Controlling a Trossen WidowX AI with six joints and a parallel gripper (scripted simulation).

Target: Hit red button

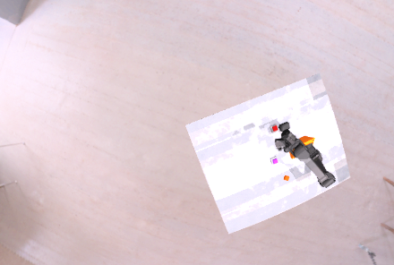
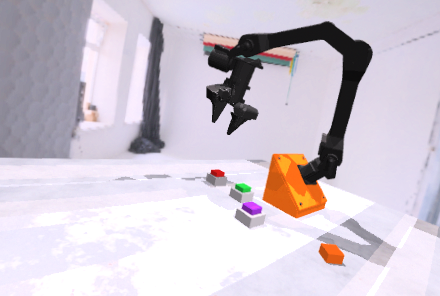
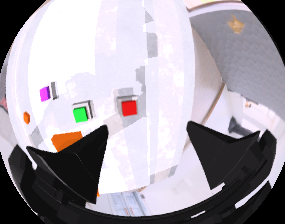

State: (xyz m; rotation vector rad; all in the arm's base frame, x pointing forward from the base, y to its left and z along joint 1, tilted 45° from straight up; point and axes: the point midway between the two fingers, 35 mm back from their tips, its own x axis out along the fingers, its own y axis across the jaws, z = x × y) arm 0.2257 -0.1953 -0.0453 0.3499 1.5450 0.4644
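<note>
My gripper tip is now 14 cm above the red button, 3 cm past it and 1 cm to the left of it. The rest, counted from my gripper tip: purple button (22 cm to the left, 14 cm below, 3 cm ahead); orange block (38 cm to the left, 17 cm below, 3 cm behind); green button (14 cm below, 11 cm to the left, 4 cm behind).
</note>
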